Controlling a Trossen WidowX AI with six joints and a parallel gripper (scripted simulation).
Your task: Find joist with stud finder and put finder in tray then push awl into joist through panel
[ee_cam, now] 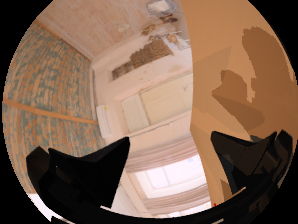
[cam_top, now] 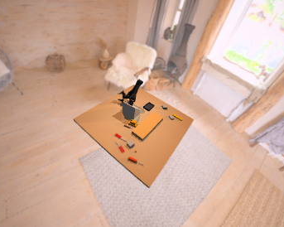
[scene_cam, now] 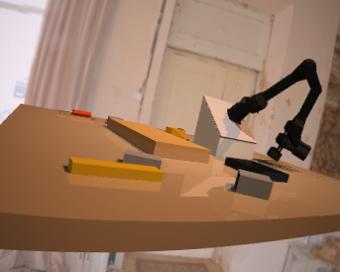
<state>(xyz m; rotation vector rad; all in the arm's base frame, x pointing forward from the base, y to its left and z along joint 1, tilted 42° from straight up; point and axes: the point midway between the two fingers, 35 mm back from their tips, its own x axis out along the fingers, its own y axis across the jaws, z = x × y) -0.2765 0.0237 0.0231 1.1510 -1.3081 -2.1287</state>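
Right now my gripper tip is 39 cm short of the black tray, 34 cm to the right of it and 10 cm above it. The rest, counted from my gripper tip: stud finder (48 cm ahead, 12 cm to the right, 7 cm below); yellow bar (85 cm ahead, 54 cm to the left, 10 cm below); awl (51 cm ahead, 20 cm to the right, 10 cm below).
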